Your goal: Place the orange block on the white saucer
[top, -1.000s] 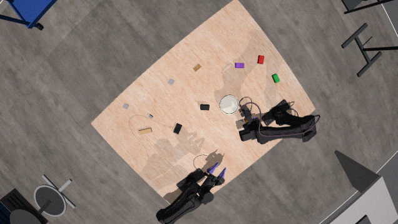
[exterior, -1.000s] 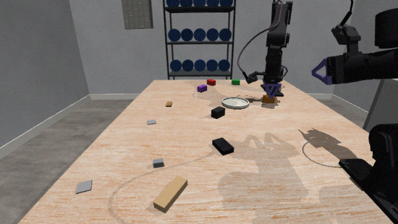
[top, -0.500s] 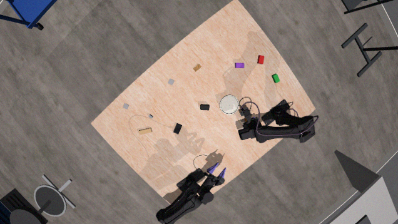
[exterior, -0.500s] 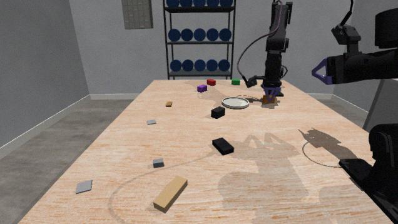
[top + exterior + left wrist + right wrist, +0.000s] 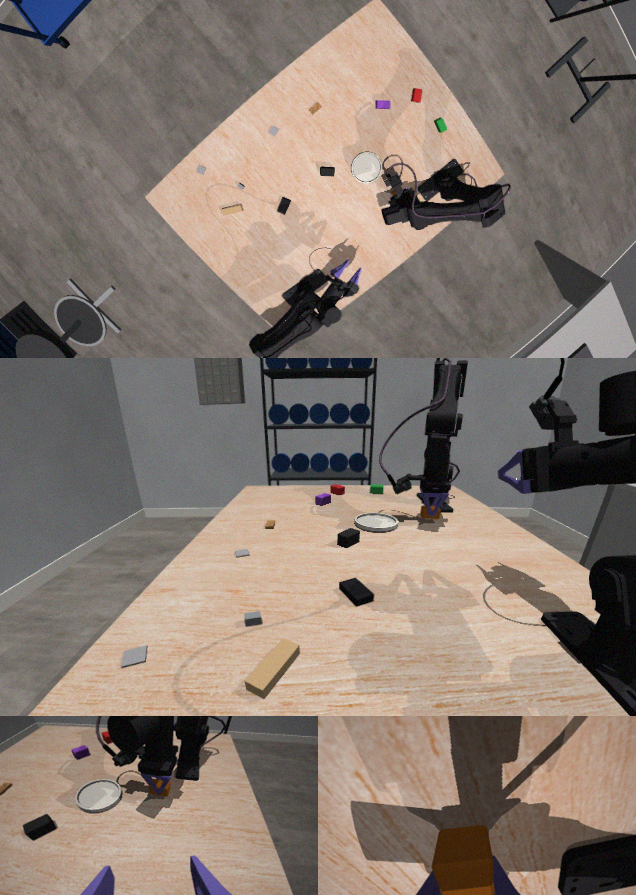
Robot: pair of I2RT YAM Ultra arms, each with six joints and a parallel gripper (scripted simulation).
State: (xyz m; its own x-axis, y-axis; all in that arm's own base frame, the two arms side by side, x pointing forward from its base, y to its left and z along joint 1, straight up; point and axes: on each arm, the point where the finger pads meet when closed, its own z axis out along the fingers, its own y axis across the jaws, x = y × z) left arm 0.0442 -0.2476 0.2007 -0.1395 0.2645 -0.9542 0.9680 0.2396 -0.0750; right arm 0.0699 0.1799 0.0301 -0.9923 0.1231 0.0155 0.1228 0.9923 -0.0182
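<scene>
Right now my right hand is 160 mm short of the white saucer, 30 mm to the right of it and 20 mm above it. The rest, counted from my right hand: black block (250 mm ahead, 150 mm to the left, 20 mm below); then green block (110 mm ahead, 300 mm to the right, 20 mm below); then orange block (right at my right hand).
</scene>
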